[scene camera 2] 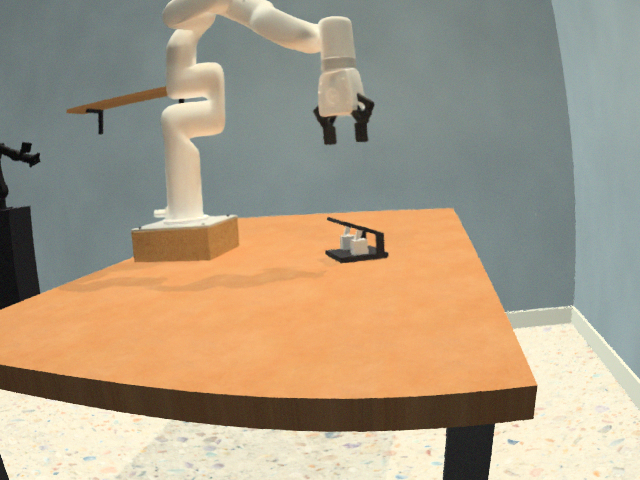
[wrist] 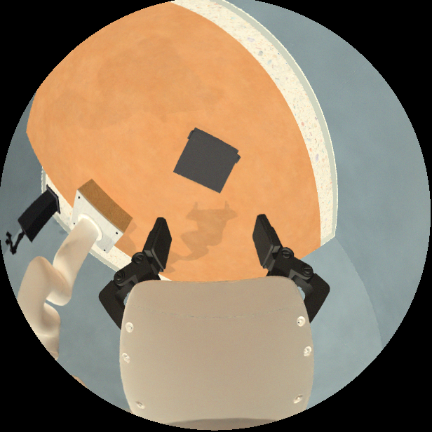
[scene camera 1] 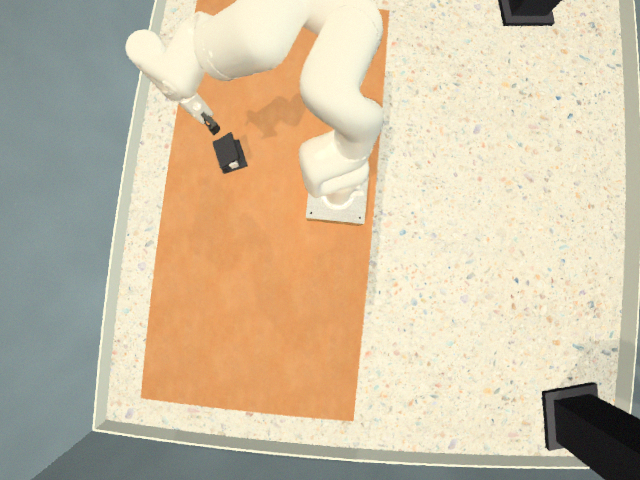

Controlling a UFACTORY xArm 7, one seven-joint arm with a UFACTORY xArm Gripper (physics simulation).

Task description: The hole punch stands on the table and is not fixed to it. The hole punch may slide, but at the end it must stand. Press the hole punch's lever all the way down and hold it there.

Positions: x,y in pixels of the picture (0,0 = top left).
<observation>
my gripper: scene camera 2 345,143; wrist; scene camera 1
same spot on my gripper: (scene camera 1: 213,127) = (wrist: 104,290)
</observation>
